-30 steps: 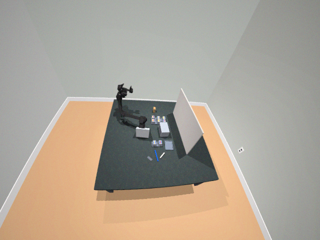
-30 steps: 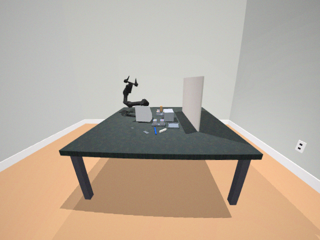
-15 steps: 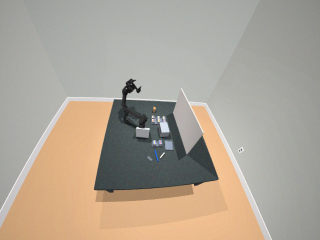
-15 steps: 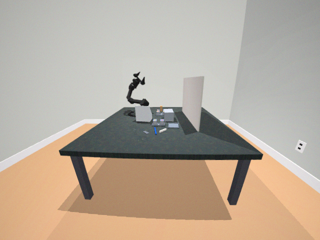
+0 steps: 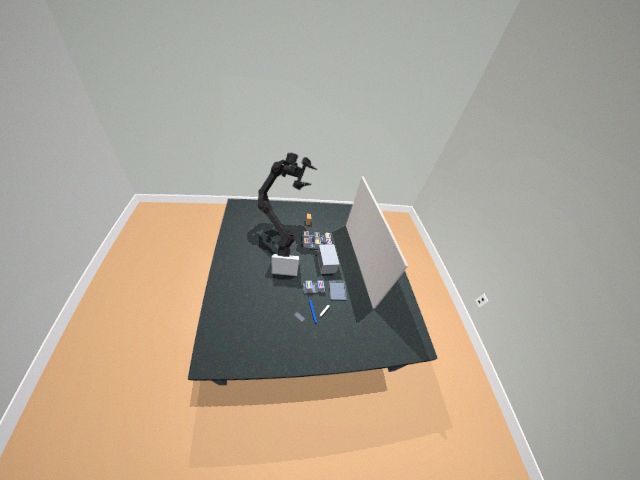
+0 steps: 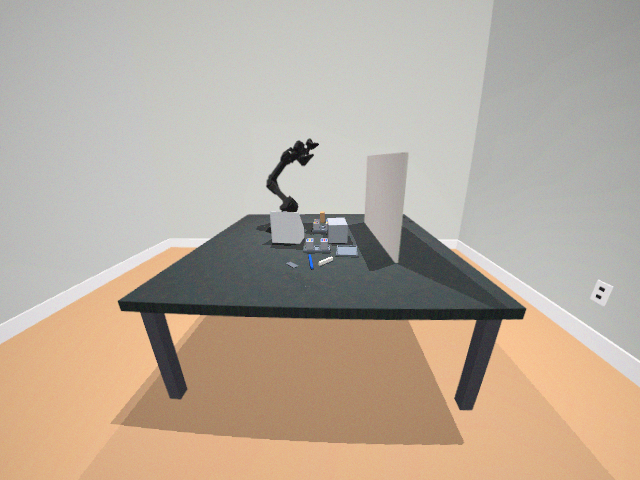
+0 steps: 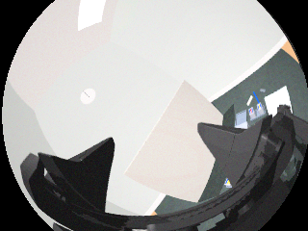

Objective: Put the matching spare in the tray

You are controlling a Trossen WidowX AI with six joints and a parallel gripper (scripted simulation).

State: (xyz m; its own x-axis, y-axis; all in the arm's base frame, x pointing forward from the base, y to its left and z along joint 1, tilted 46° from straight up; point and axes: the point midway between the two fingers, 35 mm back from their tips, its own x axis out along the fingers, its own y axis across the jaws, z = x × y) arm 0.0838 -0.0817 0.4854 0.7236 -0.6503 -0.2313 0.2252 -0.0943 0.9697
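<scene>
The grey spare lies 45 cm below my gripper tip and 4 cm to the right of it. Also, from my gripper tip: grey tray 49 cm below, 47 cm to the right, 15 cm ahead; tall panel 35 cm ahead, 27 cm below, 25 cm to the right; orange block 46 cm below, 12 cm to the left, 3 cm ahead.
</scene>
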